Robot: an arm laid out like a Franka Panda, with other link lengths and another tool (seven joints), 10 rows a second.
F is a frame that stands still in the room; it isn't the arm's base.
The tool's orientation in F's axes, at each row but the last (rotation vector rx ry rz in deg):
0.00 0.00 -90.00
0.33 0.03 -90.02
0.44 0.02 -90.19
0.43 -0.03 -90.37
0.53 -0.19 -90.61
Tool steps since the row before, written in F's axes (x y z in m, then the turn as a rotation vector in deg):
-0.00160 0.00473 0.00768 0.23 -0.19 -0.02
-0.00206 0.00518 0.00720 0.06 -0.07 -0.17
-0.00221 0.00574 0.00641 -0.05 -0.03 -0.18
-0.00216 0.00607 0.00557 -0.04 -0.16 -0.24
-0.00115 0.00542 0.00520 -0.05 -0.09 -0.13
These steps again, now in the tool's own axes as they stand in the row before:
-0.00473 -0.00160 0.00768 0.19 0.23 -0.02
-0.00521 -0.00204 0.00719 0.07 0.06 -0.17
-0.00577 -0.00220 0.00639 0.03 -0.05 -0.18
-0.00608 -0.00217 0.00555 0.16 -0.04 -0.24
-0.00543 -0.00117 0.00519 0.09 -0.05 -0.13

